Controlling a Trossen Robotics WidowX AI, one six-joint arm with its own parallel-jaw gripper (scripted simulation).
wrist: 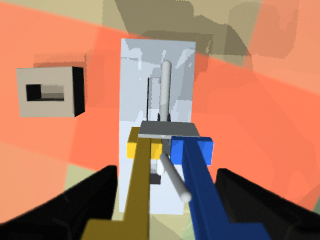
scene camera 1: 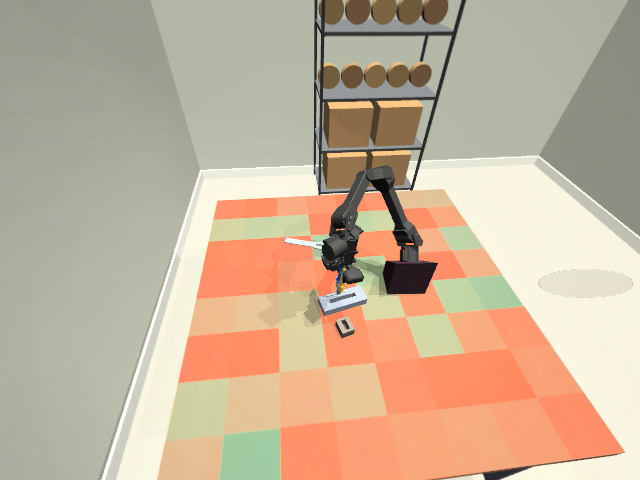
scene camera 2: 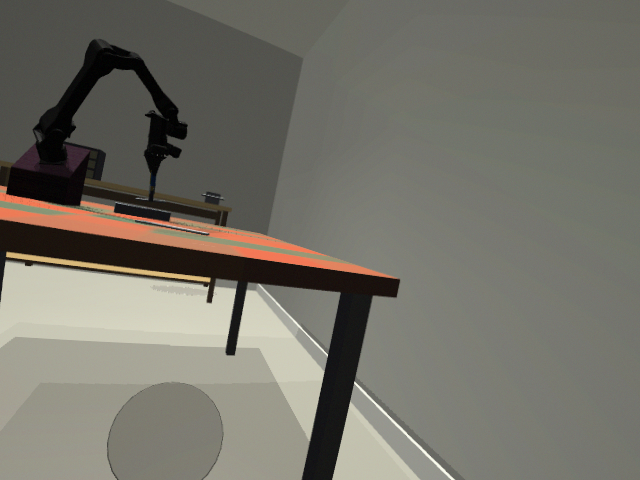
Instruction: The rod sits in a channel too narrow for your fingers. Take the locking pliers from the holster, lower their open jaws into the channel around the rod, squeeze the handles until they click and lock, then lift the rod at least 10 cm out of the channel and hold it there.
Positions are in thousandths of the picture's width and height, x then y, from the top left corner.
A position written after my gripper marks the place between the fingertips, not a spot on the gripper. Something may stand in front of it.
my gripper: wrist 523, 731; scene camera 1 534, 578; scene camera 2 240, 366
